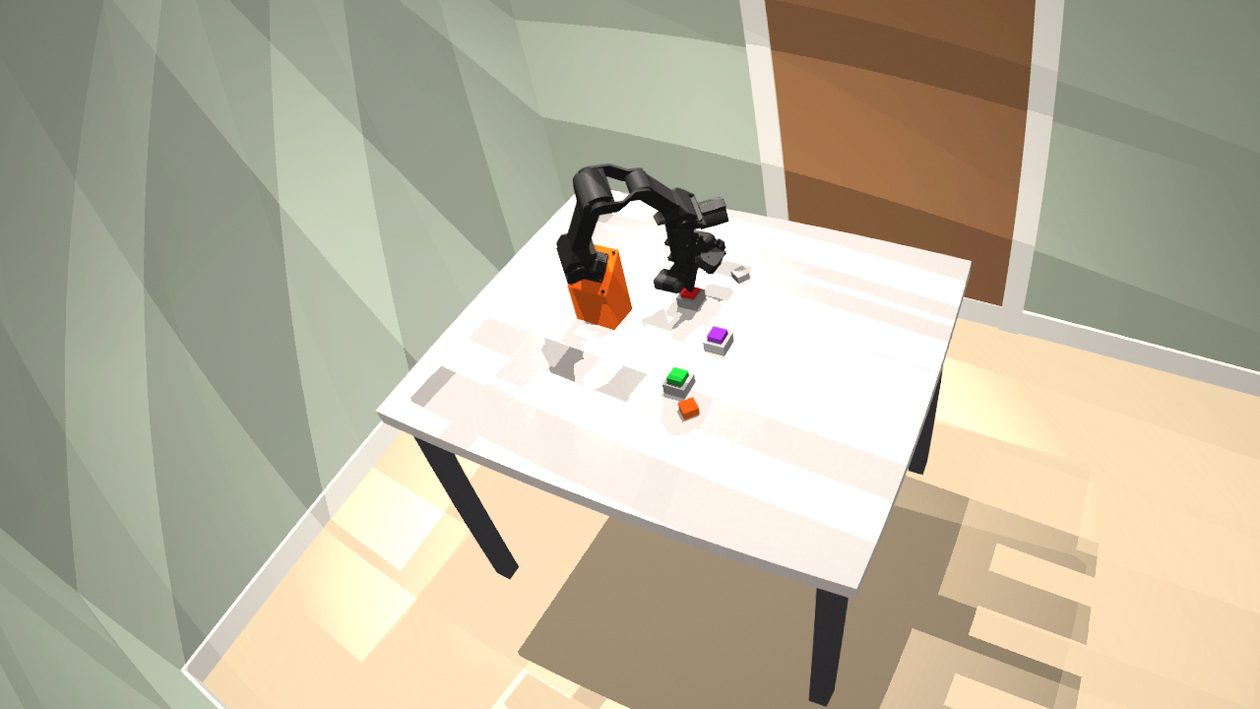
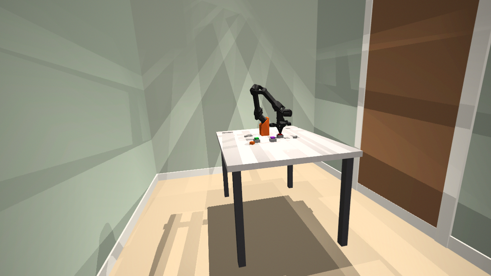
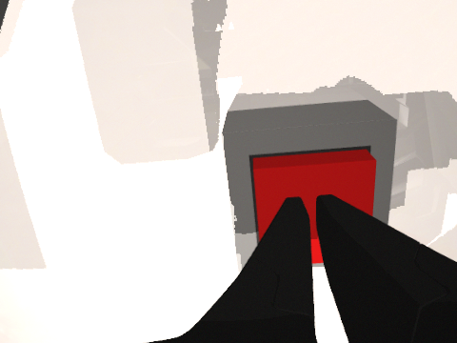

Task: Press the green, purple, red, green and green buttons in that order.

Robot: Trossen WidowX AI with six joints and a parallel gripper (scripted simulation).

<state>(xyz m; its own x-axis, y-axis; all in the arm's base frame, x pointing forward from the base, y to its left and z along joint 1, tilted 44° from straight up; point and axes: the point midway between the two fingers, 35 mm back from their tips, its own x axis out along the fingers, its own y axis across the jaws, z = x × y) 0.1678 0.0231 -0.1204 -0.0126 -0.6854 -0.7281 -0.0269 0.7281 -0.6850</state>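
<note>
Right now the red button is 10 mm below my gripper tip. From my gripper tip the other things lie so: purple button: 120 mm ahead, 100 mm to the right; small grey block: 60 mm ahead, 110 mm to the left, 20 mm below; green button: 100 mm ahead, 240 mm to the right.
</note>
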